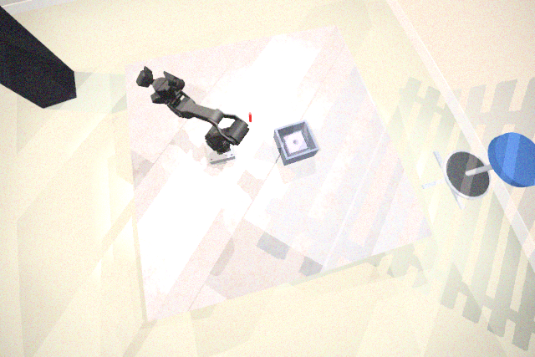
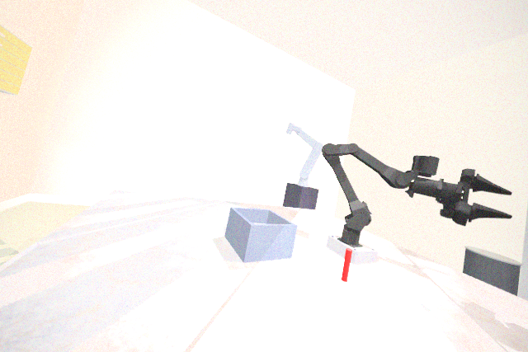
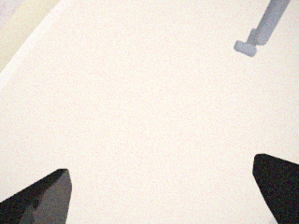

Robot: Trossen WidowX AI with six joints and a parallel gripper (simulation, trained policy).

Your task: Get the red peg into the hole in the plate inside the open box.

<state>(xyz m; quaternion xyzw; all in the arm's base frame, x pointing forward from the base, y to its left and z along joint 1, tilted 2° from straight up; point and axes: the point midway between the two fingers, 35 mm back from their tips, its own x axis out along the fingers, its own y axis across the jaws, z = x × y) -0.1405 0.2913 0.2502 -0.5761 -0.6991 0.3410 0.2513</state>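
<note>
Right now my gripper tip is 33 cm short of the red peg, 24 cm above it and 23 cm to the left of it. From my gripper tip the other things lie so: grey-blue box: 48 cm ahead, 43 cm to the right, 26 cm below.
</note>
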